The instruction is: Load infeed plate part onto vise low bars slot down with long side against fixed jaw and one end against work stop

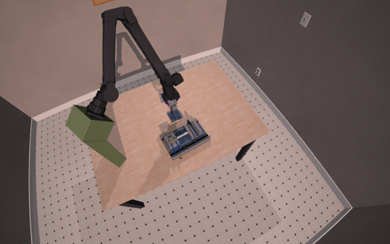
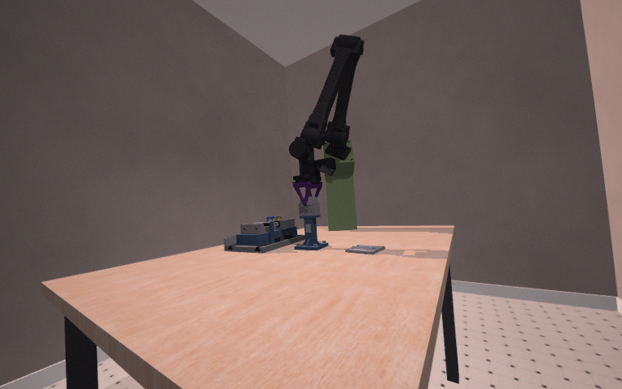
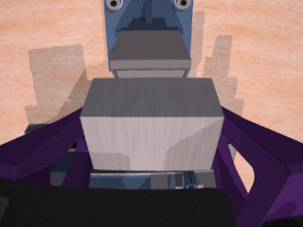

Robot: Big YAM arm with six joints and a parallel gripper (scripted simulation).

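My gripper is now 1 cm above the part. Also, from my hand: work stop rod: 11 cm ahead, 13 cm to the right, 8 cm below; moving jaw: 11 cm ahead, 19 cm to the right, 9 cm below; cylinder rod: 6 cm ahead, 21 cm to the right, 9 cm below.
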